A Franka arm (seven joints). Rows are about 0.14 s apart.
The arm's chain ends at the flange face. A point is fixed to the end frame.
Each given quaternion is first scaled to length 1.
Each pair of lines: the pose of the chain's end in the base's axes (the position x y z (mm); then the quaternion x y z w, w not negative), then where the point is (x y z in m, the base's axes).
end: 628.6 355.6 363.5 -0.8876 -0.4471 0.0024 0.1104
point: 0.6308 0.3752 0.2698
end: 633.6 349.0 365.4 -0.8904 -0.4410 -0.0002 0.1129
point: 0.6361 0.3691 0.2718
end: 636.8 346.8 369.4 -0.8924 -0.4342 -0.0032 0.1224
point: 0.6392 0.3687 0.2762
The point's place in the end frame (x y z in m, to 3 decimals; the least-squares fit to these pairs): 0.008 0.009 0.095
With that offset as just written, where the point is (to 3 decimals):
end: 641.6 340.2 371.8 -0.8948 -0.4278 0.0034 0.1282
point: 0.643 0.362 0.279
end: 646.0 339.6 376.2 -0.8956 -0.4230 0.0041 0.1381
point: 0.646 0.363 0.283
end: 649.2 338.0 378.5 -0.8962 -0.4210 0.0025 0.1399
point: 0.650 0.362 0.286
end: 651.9 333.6 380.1 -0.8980 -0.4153 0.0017 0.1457
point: 0.652 0.359 0.288
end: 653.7 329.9 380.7 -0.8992 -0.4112 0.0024 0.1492
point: 0.654 0.356 0.288
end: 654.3 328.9 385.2 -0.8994 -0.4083 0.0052 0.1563
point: 0.653 0.356 0.293
